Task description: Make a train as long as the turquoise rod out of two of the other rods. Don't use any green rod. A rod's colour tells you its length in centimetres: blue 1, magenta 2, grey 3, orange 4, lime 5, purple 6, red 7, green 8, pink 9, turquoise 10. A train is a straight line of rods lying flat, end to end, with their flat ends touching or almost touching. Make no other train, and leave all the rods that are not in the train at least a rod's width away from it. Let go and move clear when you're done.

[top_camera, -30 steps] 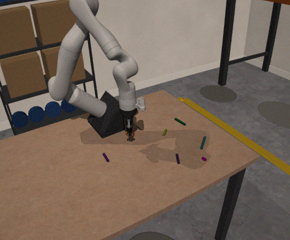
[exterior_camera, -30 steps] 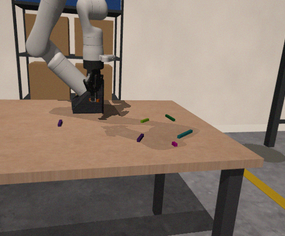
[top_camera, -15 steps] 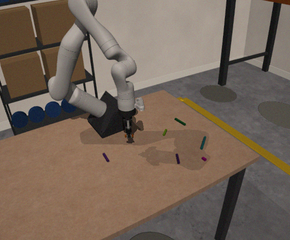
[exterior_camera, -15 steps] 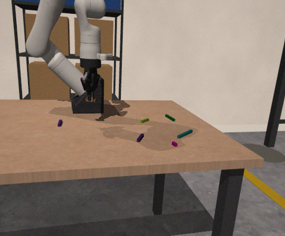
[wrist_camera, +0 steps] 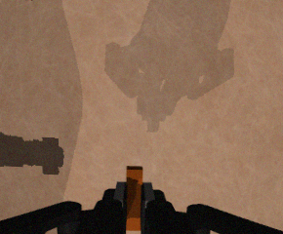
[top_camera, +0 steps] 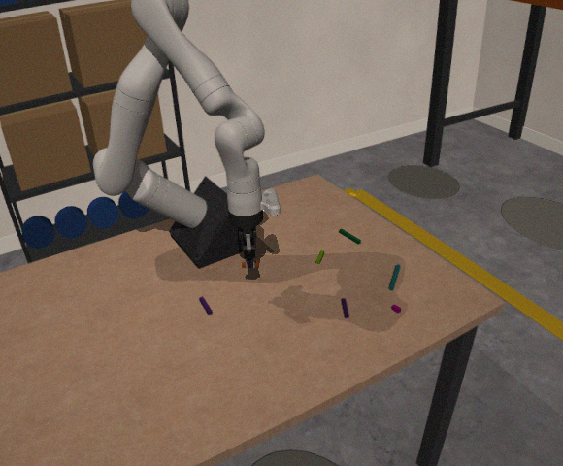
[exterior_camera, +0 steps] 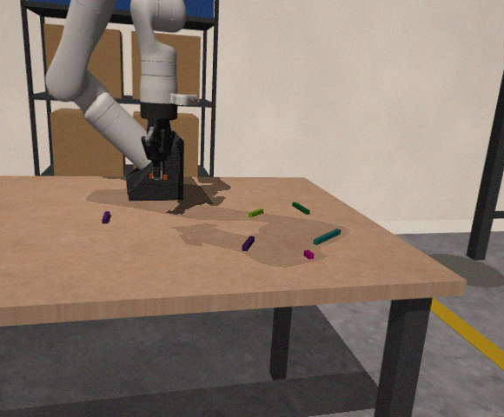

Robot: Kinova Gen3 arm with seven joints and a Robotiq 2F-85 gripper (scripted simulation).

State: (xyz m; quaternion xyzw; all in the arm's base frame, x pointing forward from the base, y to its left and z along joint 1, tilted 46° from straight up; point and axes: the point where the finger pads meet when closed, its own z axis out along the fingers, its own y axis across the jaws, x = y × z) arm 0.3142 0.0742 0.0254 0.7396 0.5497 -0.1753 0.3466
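The purple rod is 2 cm behind my hand, 12 cm to the right of it and 11 cm below it. Also, from my hand: orange rod: 1 cm below; lime rod: 7 cm behind, 23 cm to the left, 11 cm below; magenta rod: 20 cm ahead, 28 cm to the left, 11 cm below.
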